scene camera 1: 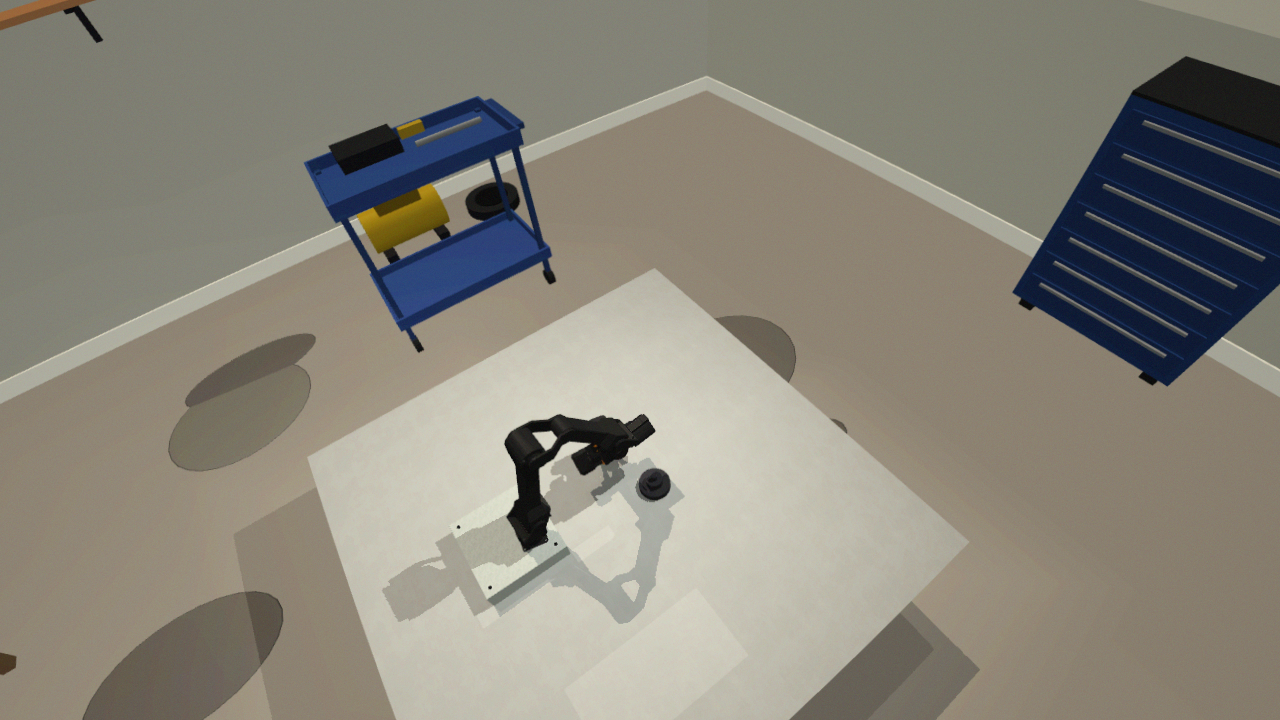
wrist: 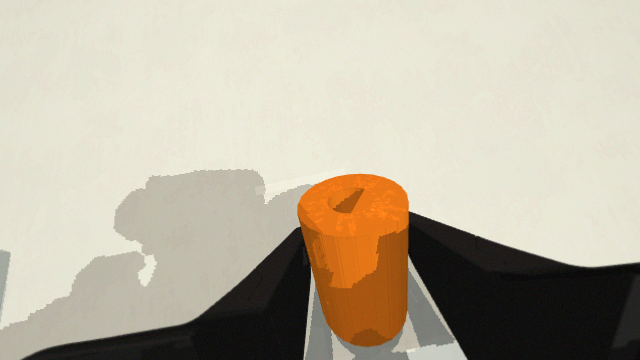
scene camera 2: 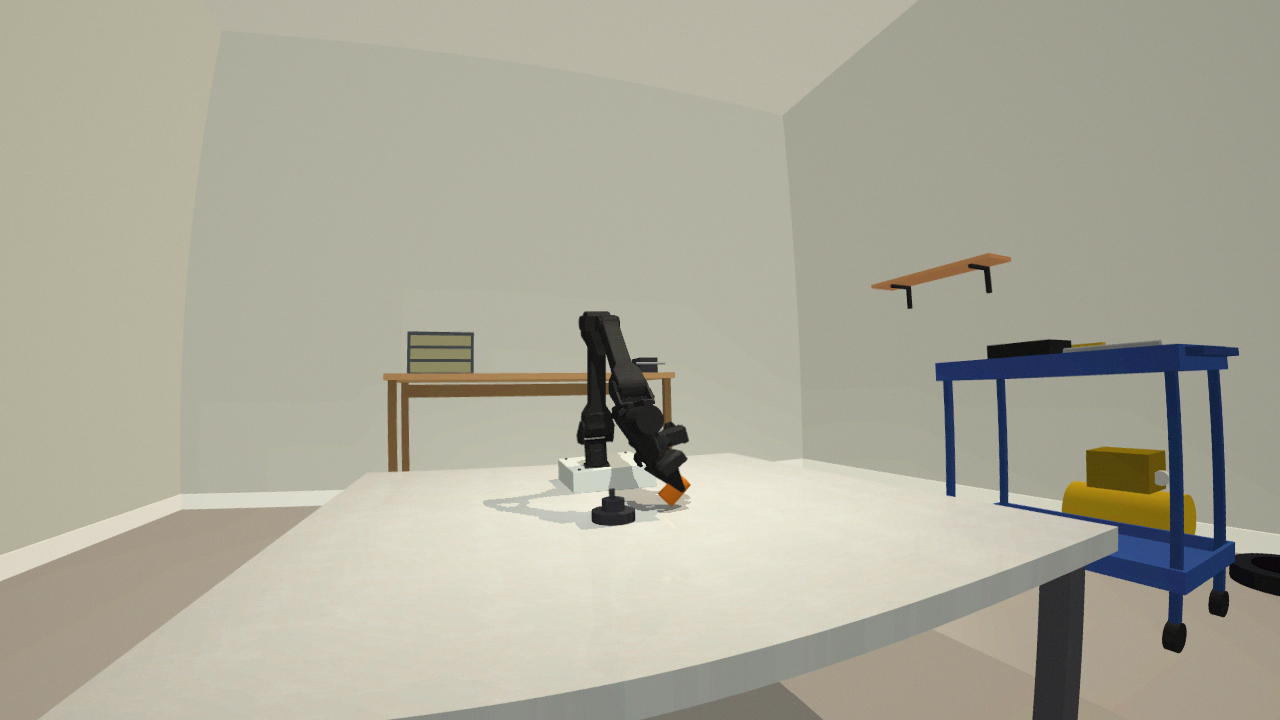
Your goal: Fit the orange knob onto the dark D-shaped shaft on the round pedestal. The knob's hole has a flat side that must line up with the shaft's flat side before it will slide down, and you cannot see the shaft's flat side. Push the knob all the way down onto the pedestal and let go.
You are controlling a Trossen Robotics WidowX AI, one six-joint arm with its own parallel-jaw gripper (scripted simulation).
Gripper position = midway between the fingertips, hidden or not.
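Observation:
Holding an orange knob (wrist: 355, 227), the gripper (scene camera 2: 679, 489) is visible in scene camera 1 (scene camera 1: 601, 447) and the wrist view (wrist: 352, 228) too. There is also a shaft pedestal (scene camera 2: 612, 512), and scene camera 1 shows the pedestal (scene camera 1: 654, 484) as well.

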